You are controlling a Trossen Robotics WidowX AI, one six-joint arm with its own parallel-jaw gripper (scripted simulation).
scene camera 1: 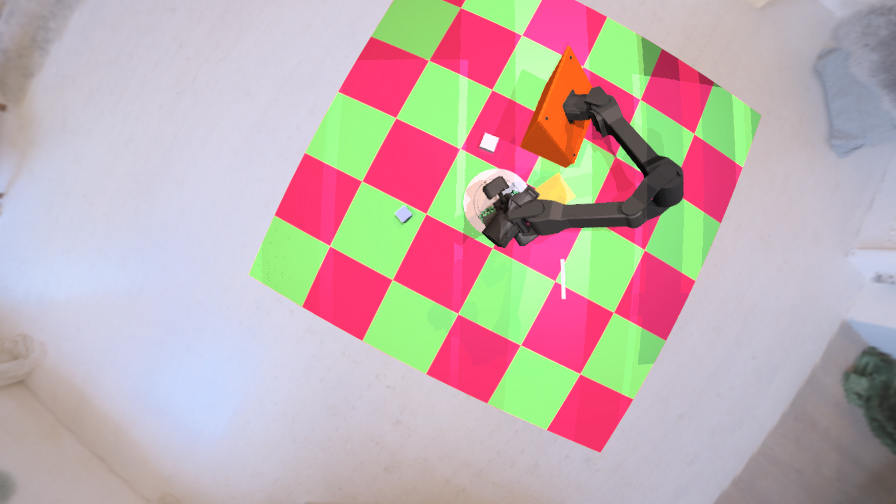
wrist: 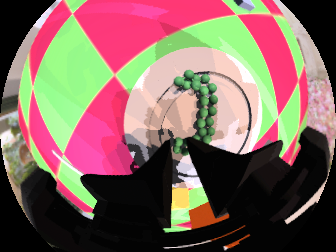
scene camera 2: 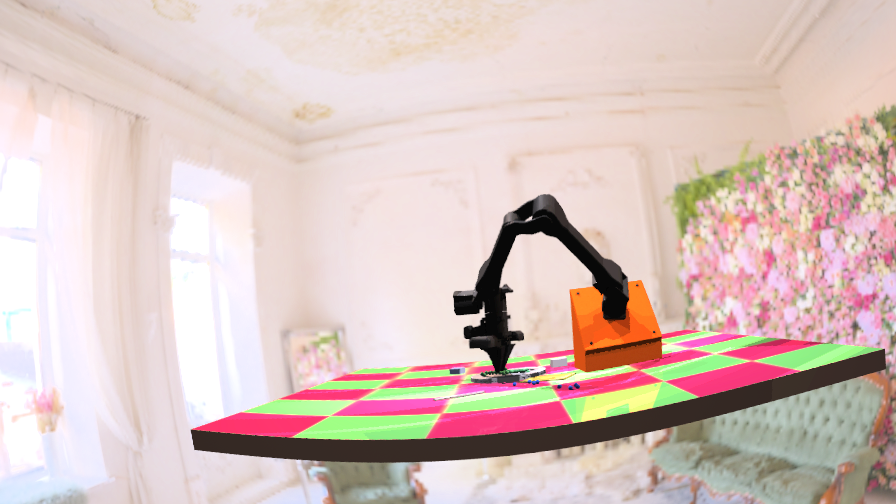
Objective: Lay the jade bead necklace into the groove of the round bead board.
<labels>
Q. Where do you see a yellow sheet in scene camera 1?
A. At 556, 189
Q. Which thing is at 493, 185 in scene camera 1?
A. My gripper.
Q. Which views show my gripper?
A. Scene camera 1, the wrist view and scene camera 2: all of them.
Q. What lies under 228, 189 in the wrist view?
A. My gripper.
</labels>
